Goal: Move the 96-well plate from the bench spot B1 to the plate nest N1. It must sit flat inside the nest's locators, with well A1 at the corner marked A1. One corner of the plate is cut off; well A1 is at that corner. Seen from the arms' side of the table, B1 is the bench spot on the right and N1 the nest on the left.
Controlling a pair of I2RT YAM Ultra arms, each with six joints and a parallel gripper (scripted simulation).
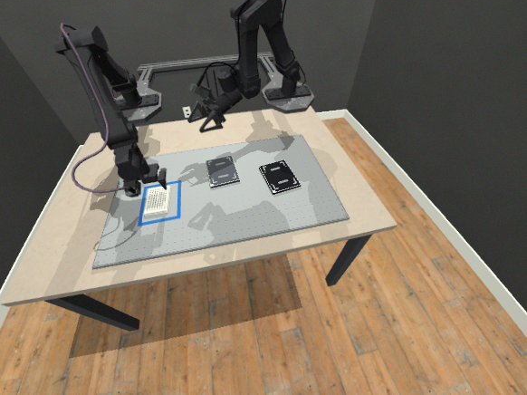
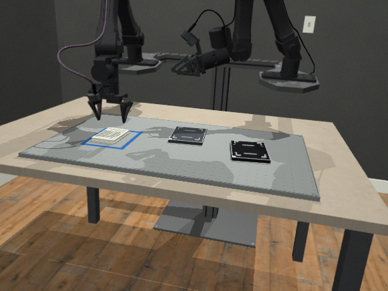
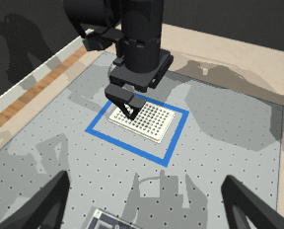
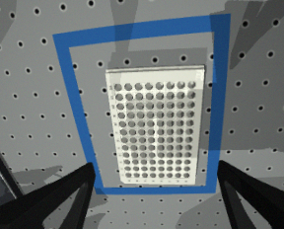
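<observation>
Now: the white 96-well plate 60 mm below my right hand. Round my right hand: black plate nest 80 mm behind, 480 mm to the left, 60 mm below.
</observation>
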